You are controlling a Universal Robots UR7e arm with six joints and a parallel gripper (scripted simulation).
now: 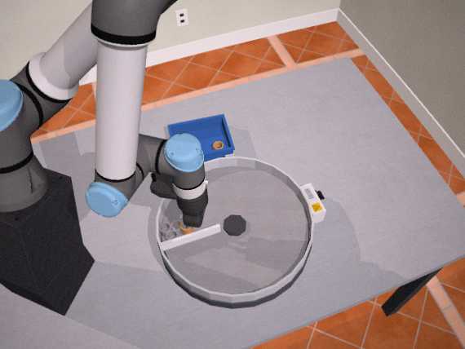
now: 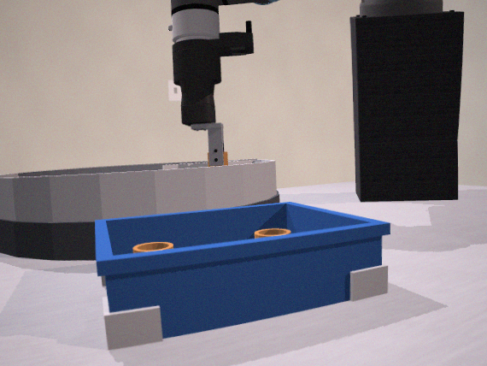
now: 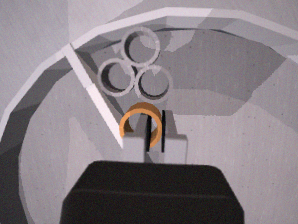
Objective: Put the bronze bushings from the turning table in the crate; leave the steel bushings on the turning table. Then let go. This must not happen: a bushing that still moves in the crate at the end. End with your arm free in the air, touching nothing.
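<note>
Right now the blue crate is 160 mm ahead of my hand, 290 mm to the left of it and 80 mm below it. Also, from my hand: turning table: 120 mm ahead, 50 mm to the right, 50 mm below.
</note>
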